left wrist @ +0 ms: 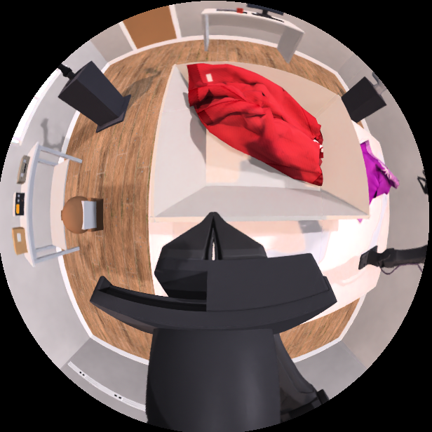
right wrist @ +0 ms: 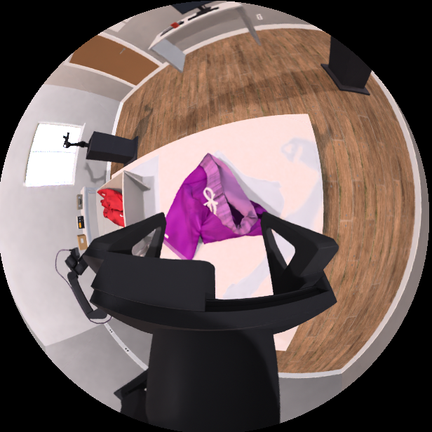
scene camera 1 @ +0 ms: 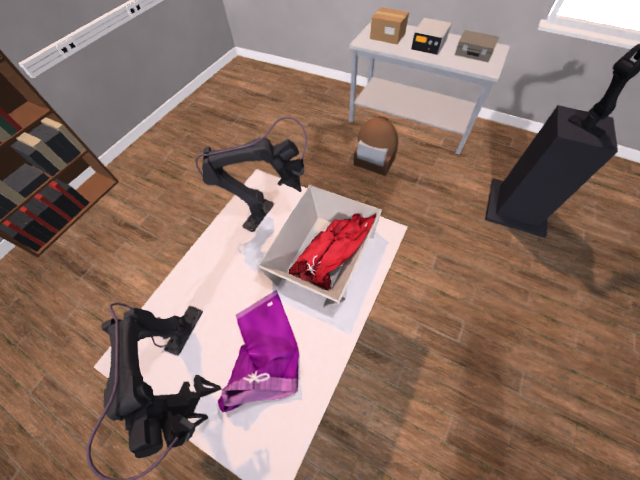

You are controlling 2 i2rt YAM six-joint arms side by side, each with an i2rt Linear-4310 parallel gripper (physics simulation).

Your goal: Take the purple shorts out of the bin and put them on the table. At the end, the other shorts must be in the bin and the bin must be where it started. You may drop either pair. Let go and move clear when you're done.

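The purple shorts [scene camera 1: 268, 343] [left wrist: 375, 172] [right wrist: 182, 215] lie spread on the white table [scene camera 1: 325, 356], outside the bin, with a white drawstring at the waistband. The grey bin [scene camera 1: 289, 237] [left wrist: 177, 160] [right wrist: 135, 200] stands upright and holds the red shorts [scene camera 1: 338, 242] [left wrist: 260, 120] [right wrist: 112, 205], which lie crumpled lengthwise against one long wall. My left gripper [scene camera 1: 298, 188] [left wrist: 213, 217] is shut and empty, with its tips by the bin's upper-left end in scene camera 1. My right gripper [scene camera 1: 212, 401] [right wrist: 213, 217] is open and empty, beside the waistband of the purple shorts, apart from them.
Beyond the table, a brown rounded object [scene camera 1: 377, 136] stands on the wood floor before a workbench [scene camera 1: 429, 63] carrying boxes. A black pedestal [scene camera 1: 540, 170] with a small arm stands at the right, and a bookshelf [scene camera 1: 98, 187] at the left.
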